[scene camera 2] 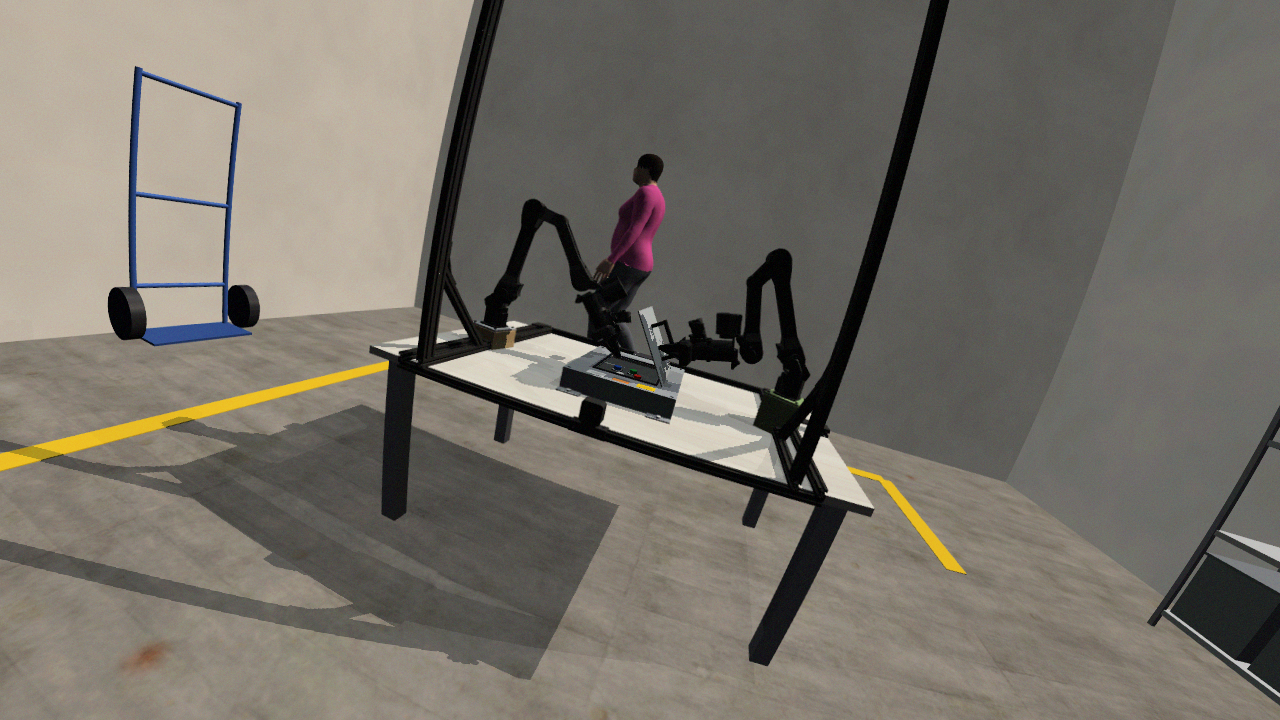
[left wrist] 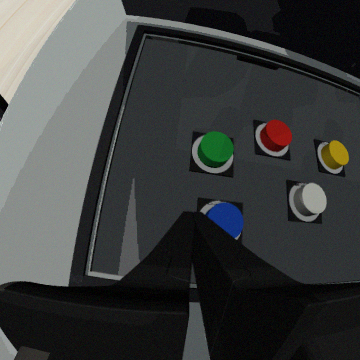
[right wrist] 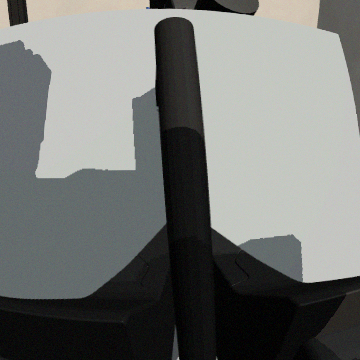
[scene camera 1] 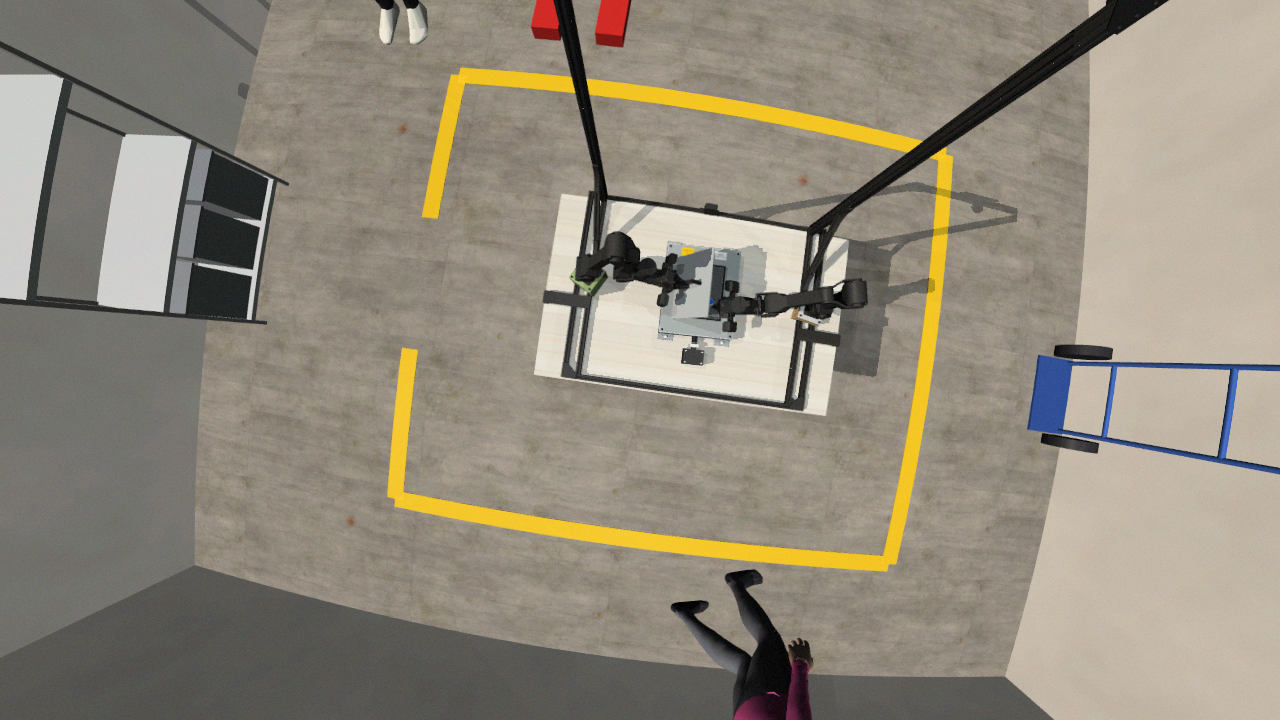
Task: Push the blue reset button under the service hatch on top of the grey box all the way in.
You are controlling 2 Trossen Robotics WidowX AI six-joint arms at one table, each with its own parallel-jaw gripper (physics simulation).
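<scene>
The grey box [scene camera 1: 698,330] [scene camera 2: 617,391] [left wrist: 50,150] sits on the table, its hatch [scene camera 1: 694,302] [scene camera 2: 651,344] [right wrist: 270,150] standing raised. The blue button [scene camera 2: 617,368] [left wrist: 227,219] is on the dark panel; its lower left part is hidden behind my left fingertips. My left gripper [scene camera 1: 722,305] [scene camera 2: 618,350] [left wrist: 190,220] is shut and empty, pointing down at the panel, its tips overlapping the blue button's edge in the left wrist view. Contact and button depth cannot be told. My right gripper [scene camera 1: 687,281] [scene camera 2: 673,351] [right wrist: 184,228] is shut on the black hatch handle [right wrist: 181,110].
Green [left wrist: 215,149], red [left wrist: 276,135], yellow [left wrist: 335,154] and white [left wrist: 311,199] buttons share the panel. A small black block [scene camera 1: 692,356] is beside the box. Black frame posts [scene camera 2: 454,179] [scene camera 2: 904,179] rise from the table. A person [scene camera 2: 640,223] stands behind it.
</scene>
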